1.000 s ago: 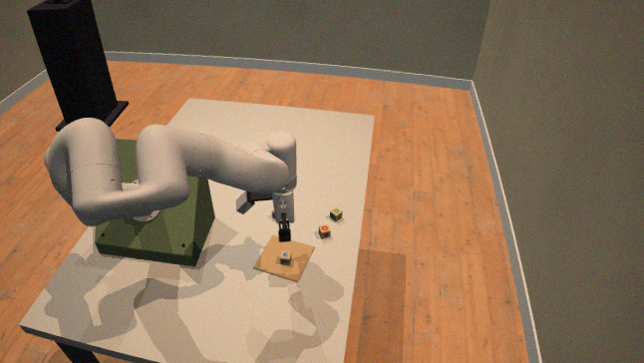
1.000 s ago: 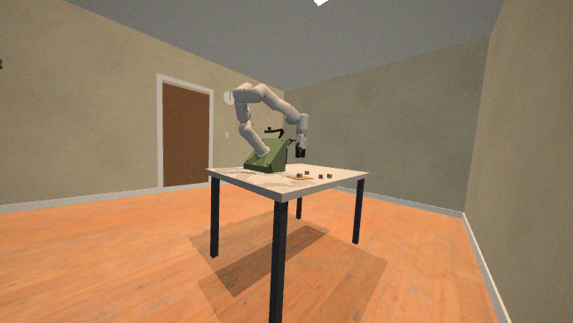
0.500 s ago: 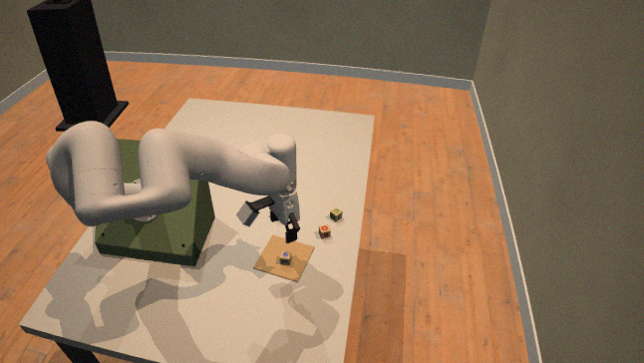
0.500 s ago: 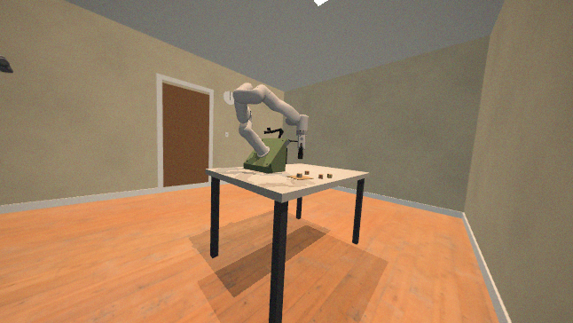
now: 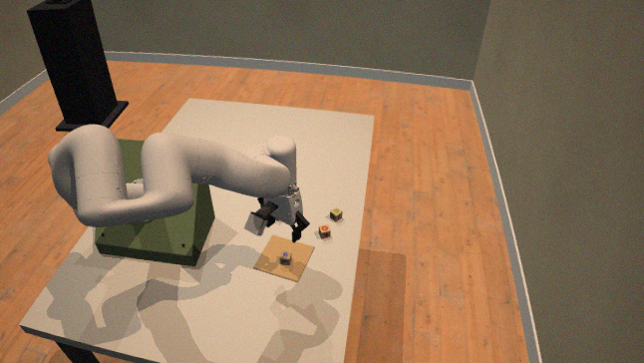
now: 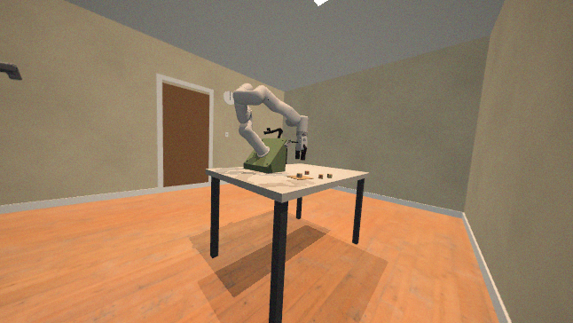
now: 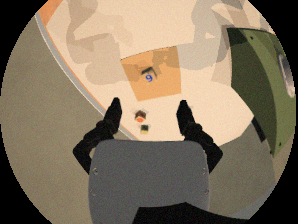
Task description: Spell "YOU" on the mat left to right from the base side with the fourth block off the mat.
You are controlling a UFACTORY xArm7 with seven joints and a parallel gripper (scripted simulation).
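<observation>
Right now the tan mat is 14 cm below my hand and 2 cm to the left of it. The rest, counted from my hand: red block: 12 cm to the left, 12 cm below, 11 cm ahead.
</observation>
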